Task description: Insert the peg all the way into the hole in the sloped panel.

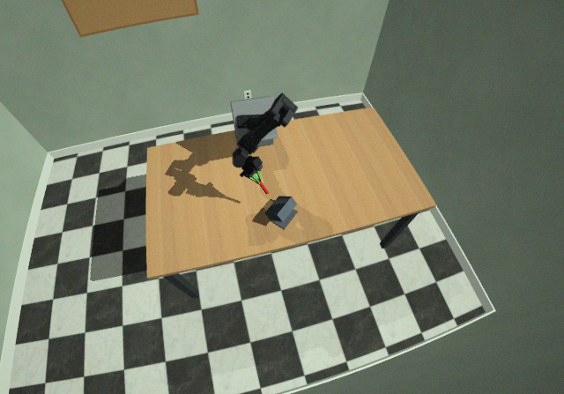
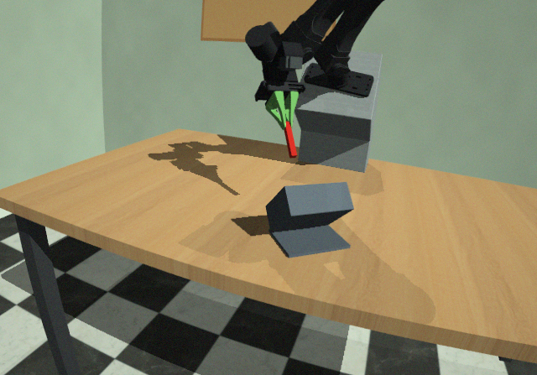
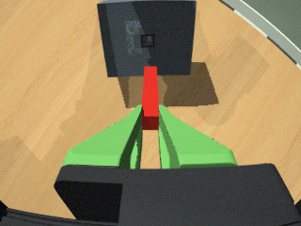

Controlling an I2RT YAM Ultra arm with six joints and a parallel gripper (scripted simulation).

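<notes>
The grey base plate is 90 mm ahead of my hand, 120 mm to the left of it and 190 mm below it. The rest, counted from my hand: red peg: 10 mm ahead, 20 mm to the left, 30 mm below.
</notes>
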